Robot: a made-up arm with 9 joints. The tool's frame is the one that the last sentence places. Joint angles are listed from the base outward.
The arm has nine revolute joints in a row. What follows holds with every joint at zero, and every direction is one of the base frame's. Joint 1 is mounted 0.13 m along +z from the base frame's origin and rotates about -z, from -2.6 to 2.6 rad. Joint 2 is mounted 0.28 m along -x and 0.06 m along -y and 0.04 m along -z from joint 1 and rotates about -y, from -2.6 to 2.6 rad. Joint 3 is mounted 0.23 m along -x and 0.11 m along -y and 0.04 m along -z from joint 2 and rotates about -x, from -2.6 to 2.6 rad. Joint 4 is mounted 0.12 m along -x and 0.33 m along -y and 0.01 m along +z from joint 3 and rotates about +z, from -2.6 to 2.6 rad. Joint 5 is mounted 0.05 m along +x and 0.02 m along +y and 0.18 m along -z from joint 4 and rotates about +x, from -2.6 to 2.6 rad. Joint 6 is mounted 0.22 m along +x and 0.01 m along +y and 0.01 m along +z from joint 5 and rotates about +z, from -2.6 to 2.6 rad. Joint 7 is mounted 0.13 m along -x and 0.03 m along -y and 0.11 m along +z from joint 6 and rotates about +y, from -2.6 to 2.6 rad. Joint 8 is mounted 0.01 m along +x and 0.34 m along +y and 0.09 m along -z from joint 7 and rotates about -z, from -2.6 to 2.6 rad. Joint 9 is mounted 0.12 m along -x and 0.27 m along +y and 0.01 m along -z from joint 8 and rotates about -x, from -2.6 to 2.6 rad. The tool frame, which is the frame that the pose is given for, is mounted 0.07 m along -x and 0.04 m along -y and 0.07 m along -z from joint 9; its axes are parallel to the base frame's.
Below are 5 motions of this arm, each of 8 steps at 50 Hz.
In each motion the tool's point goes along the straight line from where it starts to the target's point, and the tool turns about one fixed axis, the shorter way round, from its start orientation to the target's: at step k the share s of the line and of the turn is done. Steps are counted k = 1, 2, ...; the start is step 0. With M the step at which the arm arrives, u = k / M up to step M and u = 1 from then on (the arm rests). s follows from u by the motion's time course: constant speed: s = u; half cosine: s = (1 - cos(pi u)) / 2; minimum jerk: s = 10 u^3 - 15 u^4 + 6 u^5.
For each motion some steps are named. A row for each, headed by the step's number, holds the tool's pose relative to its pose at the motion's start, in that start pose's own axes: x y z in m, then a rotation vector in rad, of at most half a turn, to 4 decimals.
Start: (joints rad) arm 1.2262 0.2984 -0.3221 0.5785 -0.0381 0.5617 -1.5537 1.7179 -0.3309
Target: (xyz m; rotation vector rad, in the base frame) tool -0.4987 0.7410 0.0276 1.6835 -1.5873 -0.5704
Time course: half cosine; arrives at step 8
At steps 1, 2, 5, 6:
1: 0.0006 -0.0010 0.0043 0.0001 0.0080 -0.0001
2: 0.0024 -0.0039 0.0166 0.0003 0.0307 -0.0004
5: 0.0113 -0.0186 0.0782 0.0016 0.1451 -0.0017
6: 0.0140 -0.0230 0.0966 0.0019 0.1792 -0.0021

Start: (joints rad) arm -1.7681 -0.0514 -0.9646 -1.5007 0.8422 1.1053 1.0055 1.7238 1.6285
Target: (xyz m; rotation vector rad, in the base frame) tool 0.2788 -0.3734 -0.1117 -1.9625 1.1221 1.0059
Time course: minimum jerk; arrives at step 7
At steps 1, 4, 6, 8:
1: -0.0002 -0.0010 0.0000 -0.0012 0.0006 0.0000
4: -0.0052 -0.0280 0.0005 -0.0317 0.0176 0.0005
6: -0.0080 -0.0432 0.0007 -0.0490 0.0271 0.0008
8: -0.0082 -0.0442 0.0007 -0.0502 0.0278 0.0008

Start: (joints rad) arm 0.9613 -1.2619 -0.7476 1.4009 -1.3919 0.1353 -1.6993 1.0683 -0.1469
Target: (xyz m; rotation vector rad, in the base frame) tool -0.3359 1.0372 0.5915 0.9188 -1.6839 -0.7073
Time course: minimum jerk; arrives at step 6
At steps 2, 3, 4, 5, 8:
2: -0.0006 0.0008 -0.0098 -0.0097 -0.0142 0.0016
3: -0.0014 0.0020 -0.0232 -0.0231 -0.0339 0.0038
4: -0.0022 0.0032 -0.0367 -0.0366 -0.0535 0.0061
5: -0.0027 0.0039 -0.0448 -0.0446 -0.0654 0.0074
8: -0.0028 0.0040 -0.0465 -0.0463 -0.0678 0.0077

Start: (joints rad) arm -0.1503 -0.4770 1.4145 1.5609 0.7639 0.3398 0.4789 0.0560 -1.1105
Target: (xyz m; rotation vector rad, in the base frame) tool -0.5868 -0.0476 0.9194 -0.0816 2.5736 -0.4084
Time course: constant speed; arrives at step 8
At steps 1, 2, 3, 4, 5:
1: -0.0043 0.0132 0.0016 0.0221 0.0093 0.0003
2: -0.0085 0.0264 0.0031 0.0442 0.0185 0.0006
3: -0.0128 0.0396 0.0047 0.0663 0.0278 0.0009
4: -0.0170 0.0528 0.0063 0.0884 0.0371 0.0012
5: -0.0213 0.0659 0.0078 0.1105 0.0463 0.0015

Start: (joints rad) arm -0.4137 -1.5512 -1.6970 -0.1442 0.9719 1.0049 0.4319 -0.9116 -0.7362
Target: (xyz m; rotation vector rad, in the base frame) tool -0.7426 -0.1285 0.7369 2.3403 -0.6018 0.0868
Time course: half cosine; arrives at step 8
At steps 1, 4, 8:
1: 0.0015 -0.0008 0.0001 -0.0014 -0.0025 -0.0001
4: 0.0195 -0.0106 0.0016 -0.0179 -0.0328 -0.0007
8: 0.0390 -0.0213 0.0031 -0.0358 -0.0657 -0.0013

